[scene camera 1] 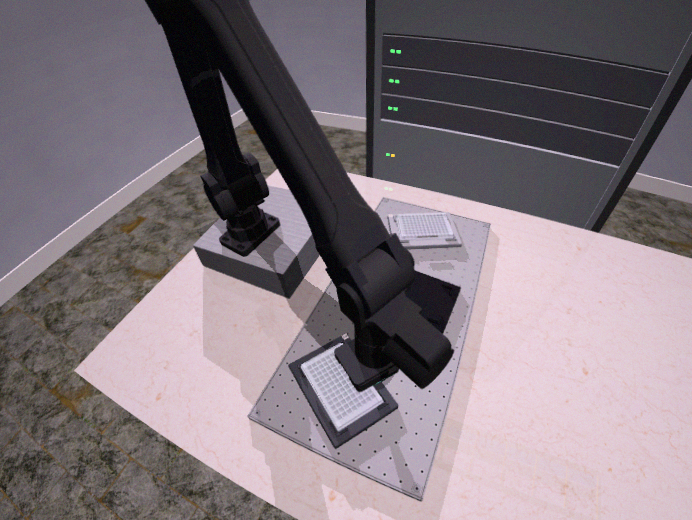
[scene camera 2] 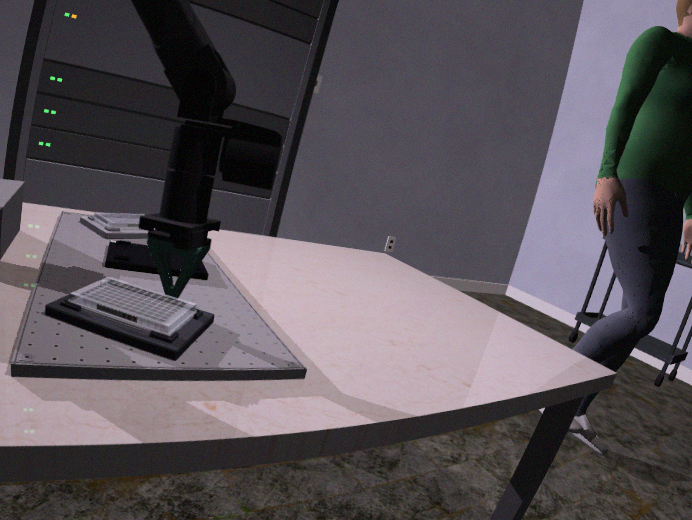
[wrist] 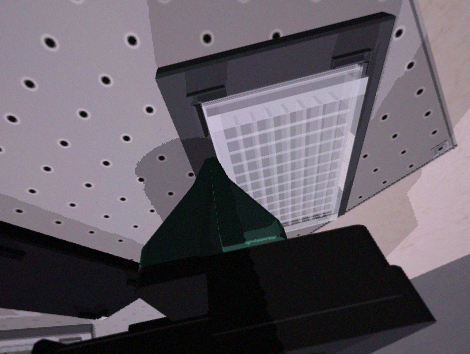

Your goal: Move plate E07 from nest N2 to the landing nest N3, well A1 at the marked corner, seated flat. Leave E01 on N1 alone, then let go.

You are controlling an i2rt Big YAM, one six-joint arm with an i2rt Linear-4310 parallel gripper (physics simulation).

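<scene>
A clear, white-gridded well plate [scene camera 1: 335, 391] [scene camera 2: 131, 304] [wrist: 290, 160] lies in the front dark nest [scene camera 1: 337, 438] [scene camera 2: 111, 334] [wrist: 280, 55], looking level between its corner clips. Plate lettering is unreadable. A small white tag [scene camera 1: 345, 336] shows at one nest corner in scene camera 1. My gripper [scene camera 2: 174, 294] [wrist: 212, 164] is shut and empty; its green fingertips are together, beside the plate's edge and apparently above the nest rim. Scene camera 1 hides the fingertips. The middle dark nest [scene camera 1: 436, 299] [scene camera 2: 125, 257] shows no plate. Another plate [scene camera 1: 425, 225] [scene camera 2: 116, 217] sits on the far light nest [scene camera 1: 430, 244] [scene camera 2: 100, 228].
The nests stand on a perforated grey board [scene camera 1: 411, 441] [scene camera 2: 234, 355] [wrist: 95, 60] on the pale table [scene camera 1: 537, 335] [scene camera 2: 363, 313]. The arm's grey base block [scene camera 1: 240, 271] is left of the board. A rack cabinet [scene camera 1: 475, 150] stands behind. A person [scene camera 2: 654, 111] stands beyond the table.
</scene>
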